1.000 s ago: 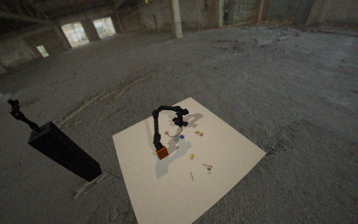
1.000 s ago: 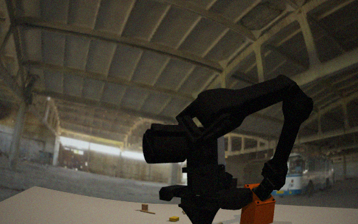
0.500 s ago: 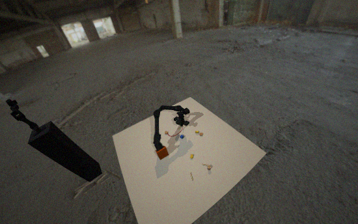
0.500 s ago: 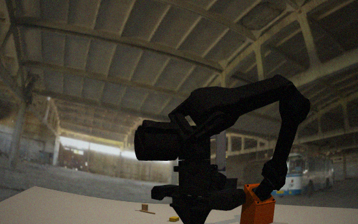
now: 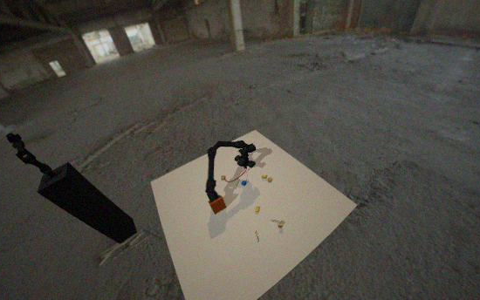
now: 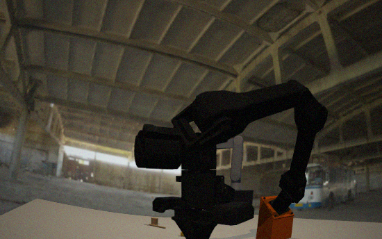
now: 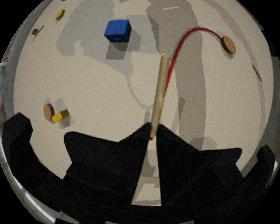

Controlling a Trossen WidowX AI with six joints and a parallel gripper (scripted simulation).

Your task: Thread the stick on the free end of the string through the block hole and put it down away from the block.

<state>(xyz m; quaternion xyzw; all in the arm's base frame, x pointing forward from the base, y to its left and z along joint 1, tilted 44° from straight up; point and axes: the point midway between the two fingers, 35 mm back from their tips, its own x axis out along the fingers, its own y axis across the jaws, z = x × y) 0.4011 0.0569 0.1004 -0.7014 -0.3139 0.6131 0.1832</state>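
Now: gripper tip 100 mm past the blue block, 90 mm to the left of it and 40 mm above it. Round my gripper tip: yellow block (190 mm behind, 340 mm to the right, 50 mm below); then small wooden block (170 mm behind, 550 mm to the right, 40 mm below).
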